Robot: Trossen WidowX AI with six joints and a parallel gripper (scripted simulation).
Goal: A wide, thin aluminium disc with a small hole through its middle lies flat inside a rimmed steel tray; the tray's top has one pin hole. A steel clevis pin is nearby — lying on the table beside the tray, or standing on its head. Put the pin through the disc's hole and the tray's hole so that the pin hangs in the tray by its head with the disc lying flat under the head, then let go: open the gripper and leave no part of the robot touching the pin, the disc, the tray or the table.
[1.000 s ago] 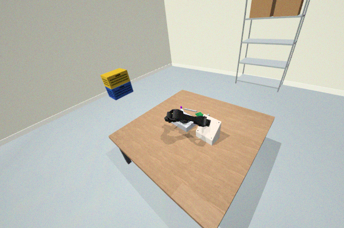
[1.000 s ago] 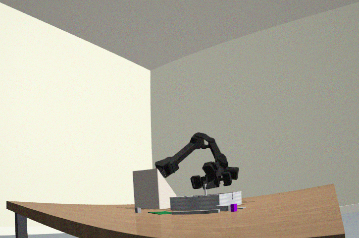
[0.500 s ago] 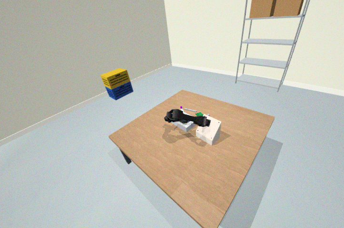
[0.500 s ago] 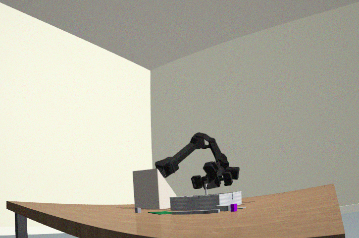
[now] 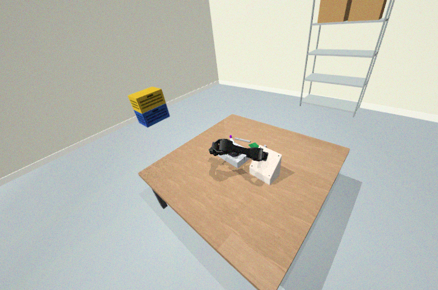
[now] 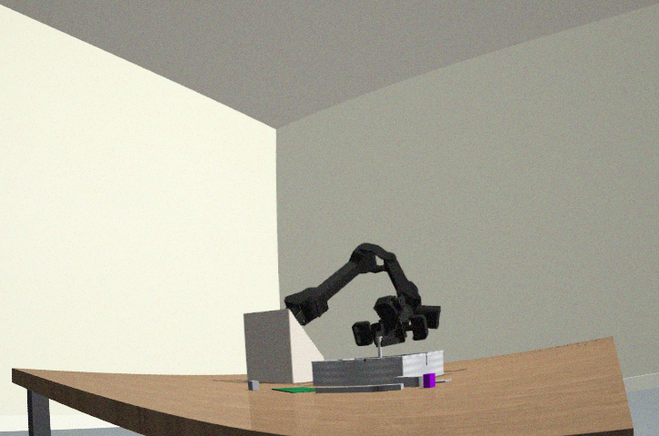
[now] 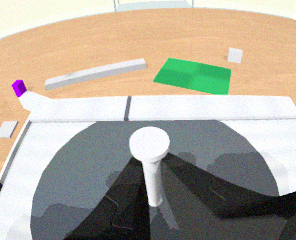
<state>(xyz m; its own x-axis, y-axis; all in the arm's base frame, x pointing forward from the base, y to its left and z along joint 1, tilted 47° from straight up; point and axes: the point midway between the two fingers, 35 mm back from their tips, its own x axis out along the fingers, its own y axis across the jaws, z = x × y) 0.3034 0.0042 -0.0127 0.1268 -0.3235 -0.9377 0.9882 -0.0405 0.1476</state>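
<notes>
The steel tray lies 10 mm behind my gripper tip, 10 mm to the left of it and 50 mm below it. Round my gripper tip: steel clevis pin 10 mm below; green patch 80 mm behind, 200 mm to the right, 90 mm below; aluminium disc 30 mm below.
</notes>
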